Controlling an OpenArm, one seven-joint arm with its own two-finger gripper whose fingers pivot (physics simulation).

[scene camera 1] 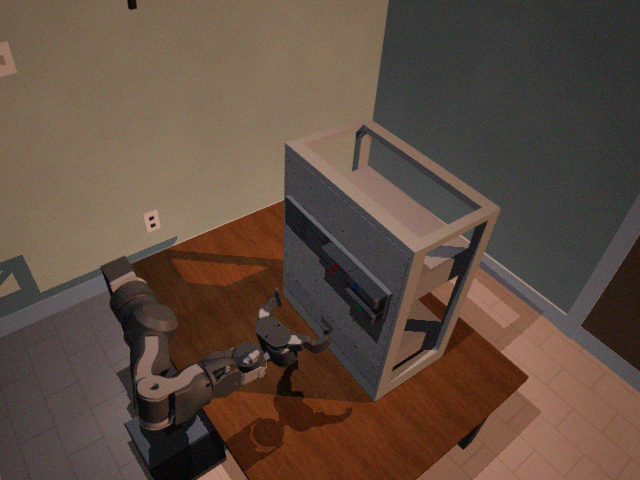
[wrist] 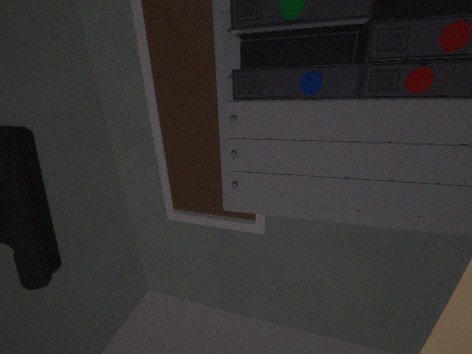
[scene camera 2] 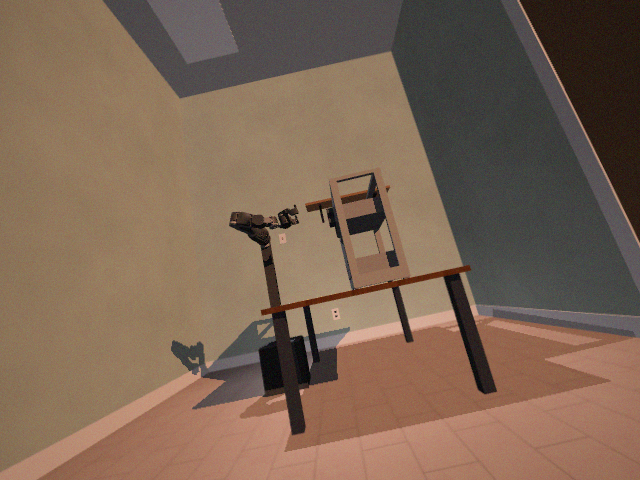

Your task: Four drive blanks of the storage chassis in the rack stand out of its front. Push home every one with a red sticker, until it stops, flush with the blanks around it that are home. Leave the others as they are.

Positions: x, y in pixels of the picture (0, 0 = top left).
Labels:
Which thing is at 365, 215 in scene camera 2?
A rack.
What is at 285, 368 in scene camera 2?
A black base.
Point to a rack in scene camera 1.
333, 224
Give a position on an arm base column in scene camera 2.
273, 291

